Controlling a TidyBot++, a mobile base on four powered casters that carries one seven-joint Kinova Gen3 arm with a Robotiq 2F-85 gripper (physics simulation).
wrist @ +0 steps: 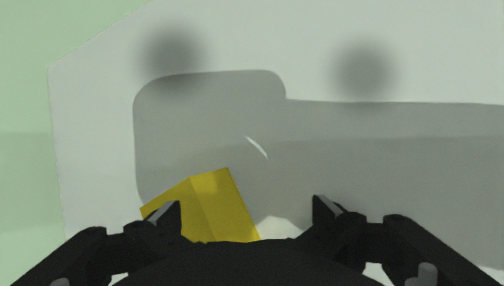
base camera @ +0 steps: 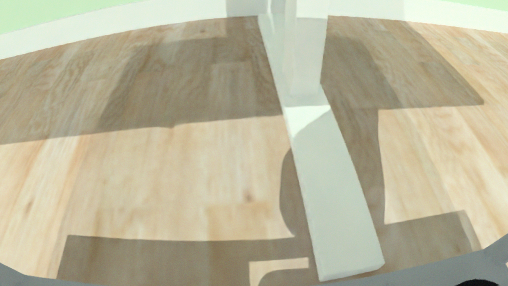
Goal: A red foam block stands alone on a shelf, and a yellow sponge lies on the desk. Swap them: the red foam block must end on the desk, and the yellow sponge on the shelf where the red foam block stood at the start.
In view: my gripper (wrist: 246, 212), a yellow sponge (wrist: 212, 209) and a desk (base camera: 343, 236).
The desk is seen too in the wrist view (wrist: 383, 114). The base camera view misses the yellow sponge: it is out of frame.
